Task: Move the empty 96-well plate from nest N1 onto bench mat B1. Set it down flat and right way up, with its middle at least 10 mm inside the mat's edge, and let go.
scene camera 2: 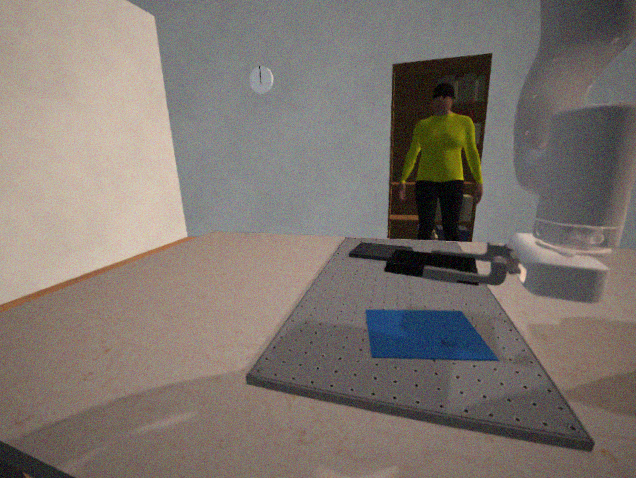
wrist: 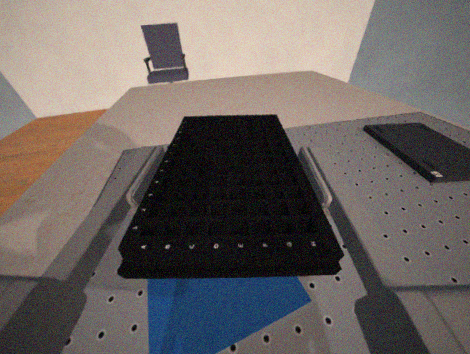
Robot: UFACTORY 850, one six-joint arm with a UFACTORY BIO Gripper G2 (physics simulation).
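The black 96-well plate (scene camera 2: 403, 263) (wrist: 227, 195) is right way up and looks roughly level, its row letters facing the wrist camera. My gripper (scene camera 2: 429, 263) (wrist: 230, 177) is shut on the plate, one finger along each long side, and holds it above the perforated board. The blue bench mat (scene camera 2: 424, 334) (wrist: 215, 310) lies flat on the board. In the scene view the plate shows beyond the mat's far edge. In the wrist view part of the mat is hidden by the plate. The dark, flat nest (scene camera 2: 371, 250) (wrist: 422, 150) stands on the board, apart from the plate.
The grey perforated board (scene camera 2: 318, 364) (wrist: 360, 195) lies on the pale table (scene camera 2: 169, 328) (wrist: 220, 95). In the scene view a person in a yellow top (scene camera 2: 443, 149) stands behind the table. A chair (wrist: 163, 47) stands beyond the table in the wrist view.
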